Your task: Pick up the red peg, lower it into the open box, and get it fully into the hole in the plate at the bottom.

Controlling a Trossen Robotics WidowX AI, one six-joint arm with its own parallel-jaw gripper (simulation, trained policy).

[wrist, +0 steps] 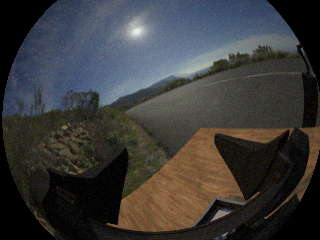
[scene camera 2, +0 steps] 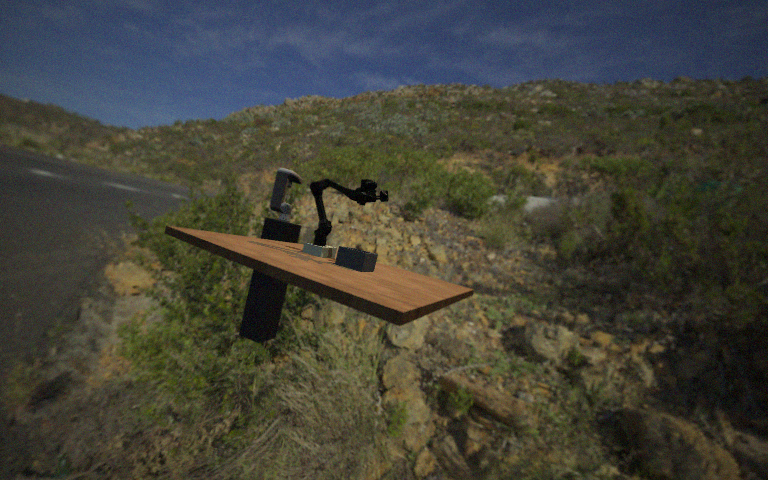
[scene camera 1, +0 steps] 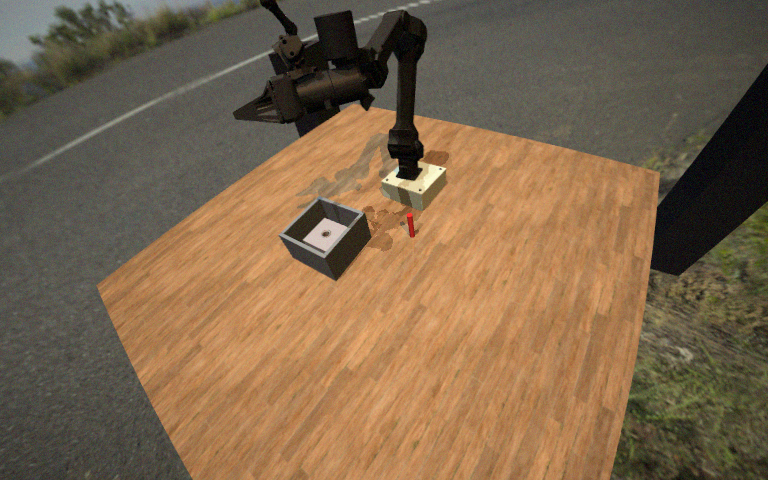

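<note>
From scene camera 1 you get the gripper [scene camera 1: 240, 114], and there's a grey box [scene camera 1: 343, 251] there too. Scene camera 2 shows the grey box as well [scene camera 2: 359, 260], and the wrist view shows the gripper [wrist: 172, 146].
</note>
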